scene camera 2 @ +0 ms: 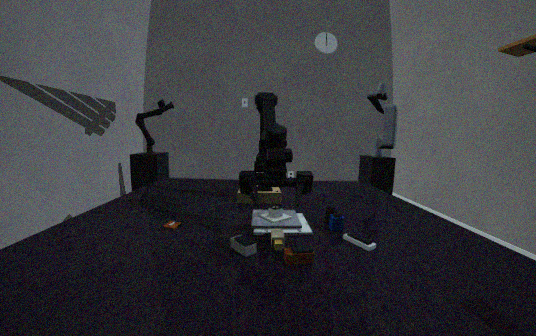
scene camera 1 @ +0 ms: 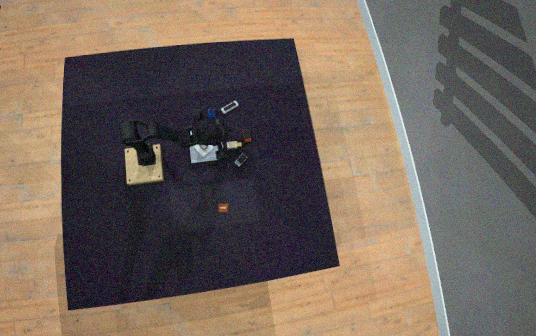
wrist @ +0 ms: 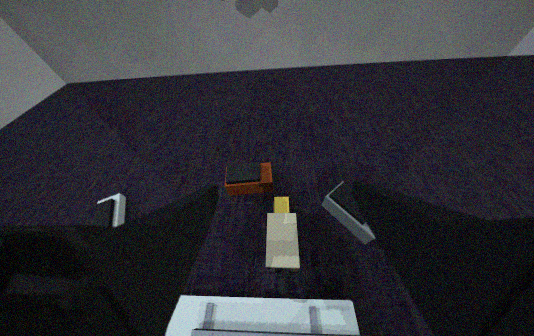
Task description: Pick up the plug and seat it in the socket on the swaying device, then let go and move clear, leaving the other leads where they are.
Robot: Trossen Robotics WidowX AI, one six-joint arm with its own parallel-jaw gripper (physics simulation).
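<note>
The plug (scene camera 1: 232, 145) (scene camera 2: 277, 237) (wrist: 282, 241) has a cream body and a yellow tip. It lies at the front of the device, its tip pointing away from it. In the wrist view a strip of dark mat shows between them. The device (scene camera 1: 201, 158) (scene camera 2: 306, 230) (wrist: 262, 312) is a pale stepped slab with a white diamond-shaped piece (scene camera 2: 275, 216) on top. The socket cannot be made out. My gripper (scene camera 1: 223, 142) (scene camera 2: 276, 184) (wrist: 284, 188) is open, its fingers wide apart above the device, with nothing held. No lead can be told for sure.
Near the plug are an orange block (scene camera 1: 247, 140) (scene camera 2: 298, 257) (wrist: 250, 188) and a grey block (scene camera 1: 241, 160) (scene camera 2: 243, 247) (wrist: 349, 221). A white block (scene camera 1: 230, 107) (scene camera 2: 367, 246) (wrist: 119, 210) and a blue piece (scene camera 1: 211, 112) (scene camera 2: 336, 223) stand to one side. An orange tile (scene camera 1: 223, 208) (scene camera 2: 172, 225) lies opposite.
</note>
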